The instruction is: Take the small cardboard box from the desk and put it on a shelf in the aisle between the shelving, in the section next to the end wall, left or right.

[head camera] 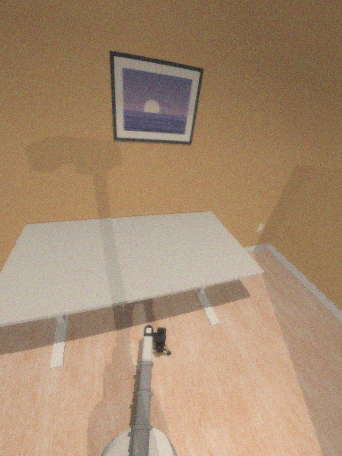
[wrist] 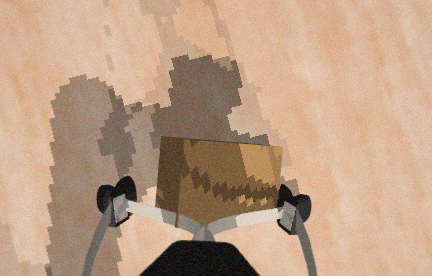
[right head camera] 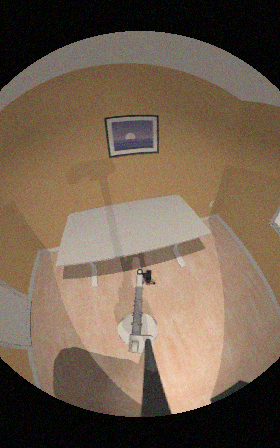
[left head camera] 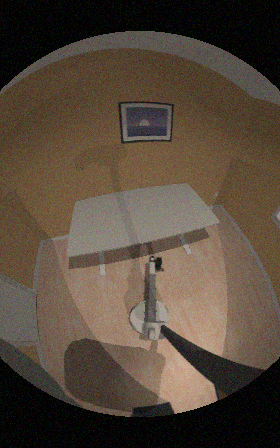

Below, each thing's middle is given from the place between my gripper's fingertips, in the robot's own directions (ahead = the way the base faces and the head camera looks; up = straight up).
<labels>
Now: hand 2 cm short of the small cardboard box (wrist: 206, 180), 1 cm to the left of it and 3 cm below it.
</labels>
